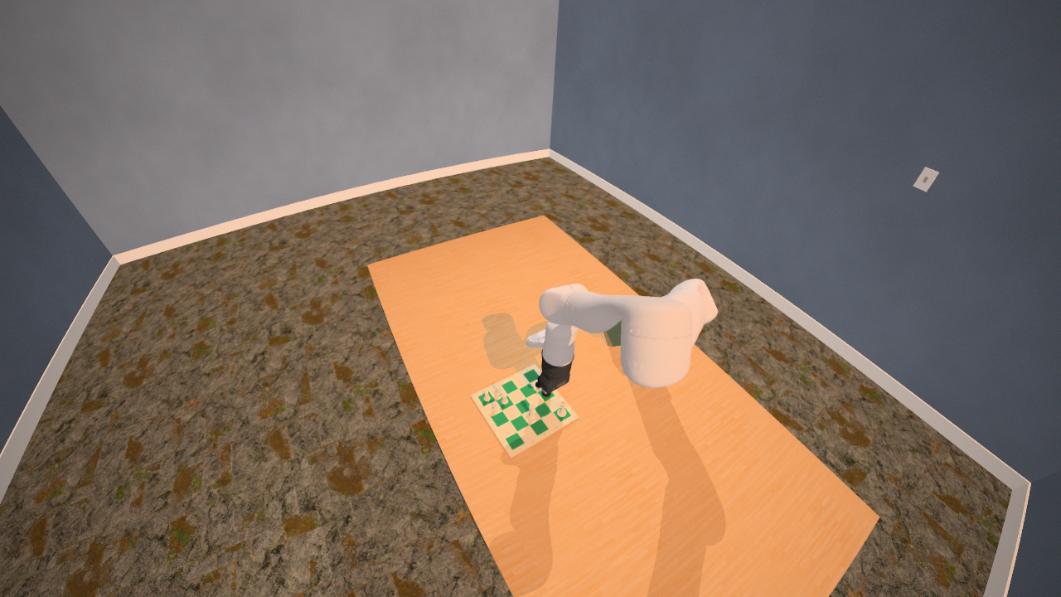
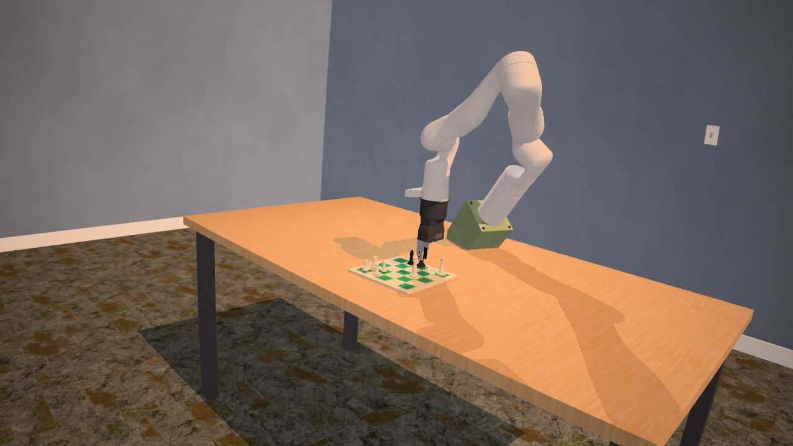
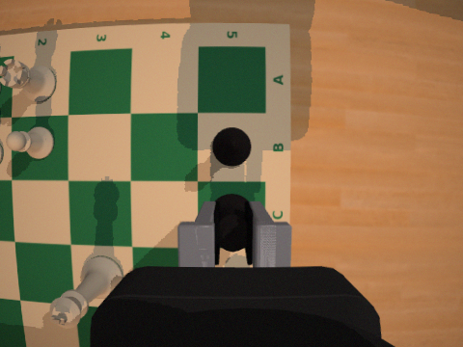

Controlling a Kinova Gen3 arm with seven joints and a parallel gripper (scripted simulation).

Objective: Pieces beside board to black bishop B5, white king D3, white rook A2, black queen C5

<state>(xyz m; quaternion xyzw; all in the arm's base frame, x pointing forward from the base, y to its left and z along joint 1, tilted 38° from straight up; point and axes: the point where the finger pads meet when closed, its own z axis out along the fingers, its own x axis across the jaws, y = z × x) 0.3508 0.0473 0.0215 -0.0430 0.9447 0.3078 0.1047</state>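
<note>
Right now the black queen is 1 cm below my hand. From my hand the other things lie so: white king (7 cm ahead, 5 cm to the left, 1 cm below); chessboard (8 cm ahead, 5 cm below, 1 cm to the left); black bishop (4 cm to the right, 2 cm below, 1 cm ahead).
</note>
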